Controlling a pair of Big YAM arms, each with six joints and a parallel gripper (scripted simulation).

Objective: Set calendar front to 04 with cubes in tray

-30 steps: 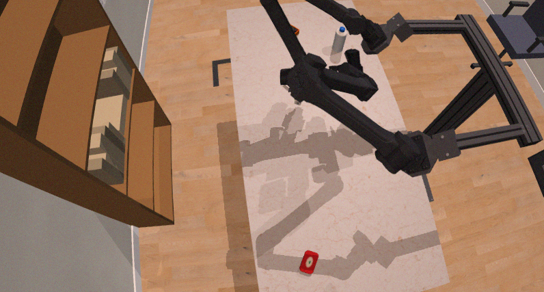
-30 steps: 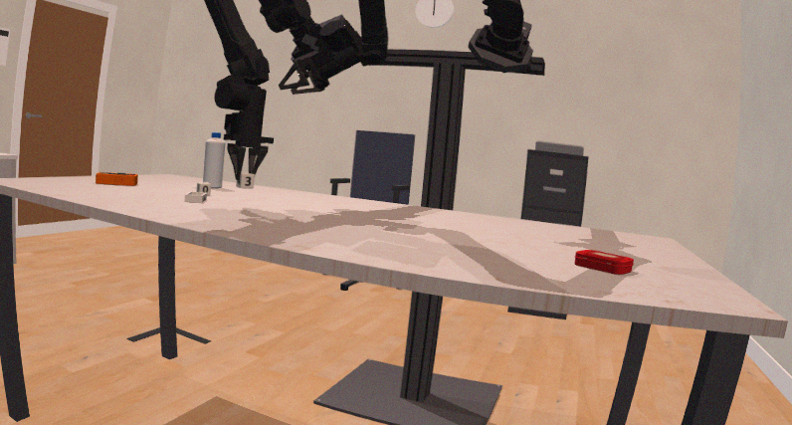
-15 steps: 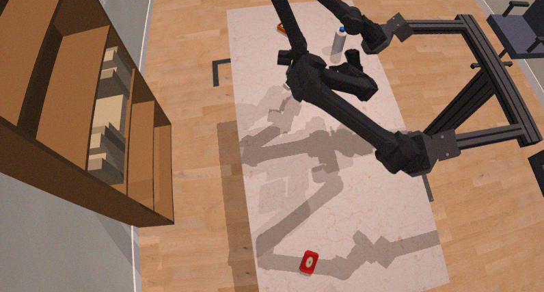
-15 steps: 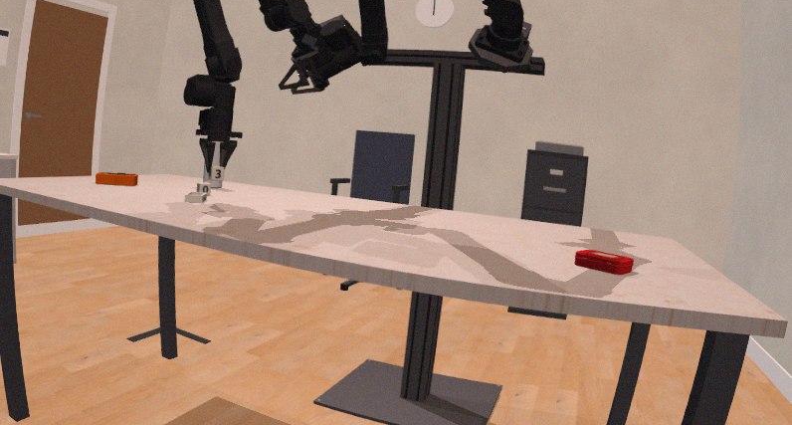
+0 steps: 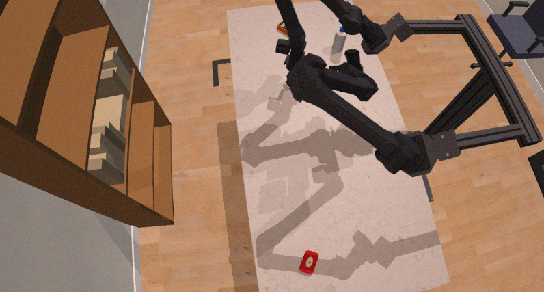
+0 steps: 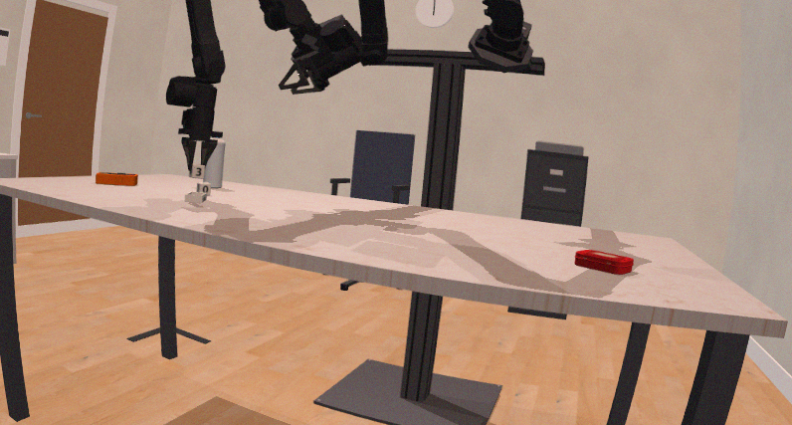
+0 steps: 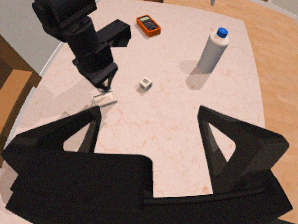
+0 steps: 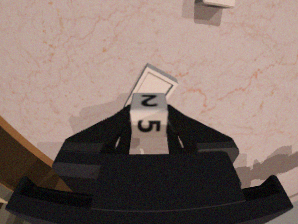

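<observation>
My right hand is 1 cm short of the white calendar tray, 2 cm to the right of it and 7 cm above it. Round my right hand: red tin (6 cm ahead, 92 cm to the left, 6 cm below); then white bottle (30 cm behind, 22 cm to the right); then white cube (1 cm below).
</observation>
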